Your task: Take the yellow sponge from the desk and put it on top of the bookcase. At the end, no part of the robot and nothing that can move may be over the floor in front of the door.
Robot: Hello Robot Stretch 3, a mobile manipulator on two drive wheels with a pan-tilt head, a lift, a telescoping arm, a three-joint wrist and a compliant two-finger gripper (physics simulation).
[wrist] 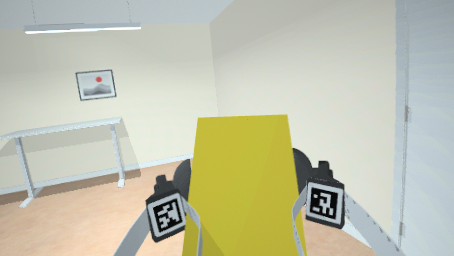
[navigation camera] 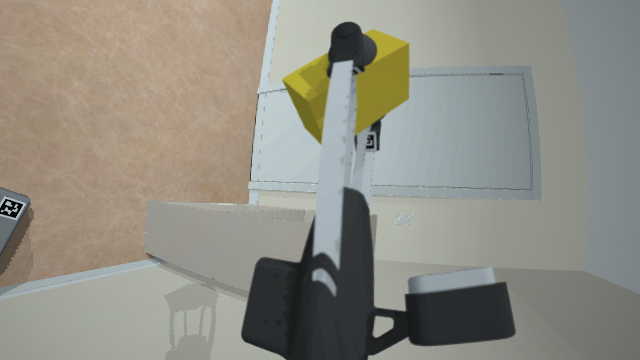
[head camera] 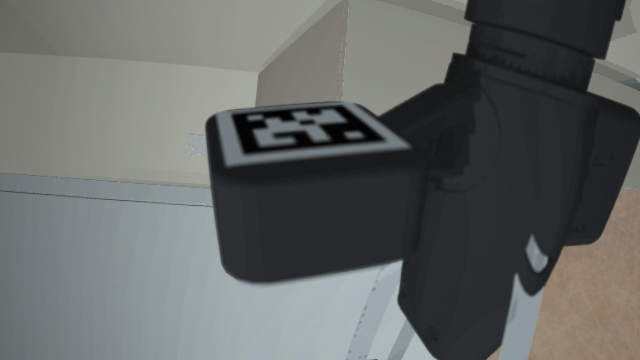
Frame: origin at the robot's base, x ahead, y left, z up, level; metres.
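Where they show: gripper, between the fingertips: point(wrist: 241, 173) point(navigation camera: 362, 70).
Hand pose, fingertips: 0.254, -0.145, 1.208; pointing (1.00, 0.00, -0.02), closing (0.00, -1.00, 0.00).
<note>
Each offset is from my fingertips to the centre of the thing, as dx, dy, dz. Level surfaces: height alone.
The yellow sponge {-0.025, +0.000, -0.008} point(navigation camera: 387, 75) point(wrist: 242, 150) is held in the air between the two fingertips. My gripper point(navigation camera: 363, 90) point(wrist: 241, 173) is shut on it, one pad at each side in the wrist view. In the navigation view the sponge shows against the pale door point(navigation camera: 460, 130) point(head camera: 125, 260) point(wrist: 432, 125), apart from the bookcase point(navigation camera: 200, 235) point(head camera: 305, 75), which stands at the lower left, partly behind the gripper's body. In the head view the gripper's dark body covers much of the right half; the sponge does not show there. The desk {dz -0.274} point(wrist: 75, 128) stands far off at the left in the wrist view.
A wall plate {+0.289, -1.377, +0.013} point(navigation camera: 403, 218) point(head camera: 195, 144) is between door and bookcase. A framed picture point(wrist: 96, 85) hangs above the desk, with a ceiling lamp point(wrist: 82, 28) higher up. A grey block with a marker point(navigation camera: 11, 215) shows at the navigation view's left edge, over the brown floor {dz -1.208} point(navigation camera: 125, 100).
</note>
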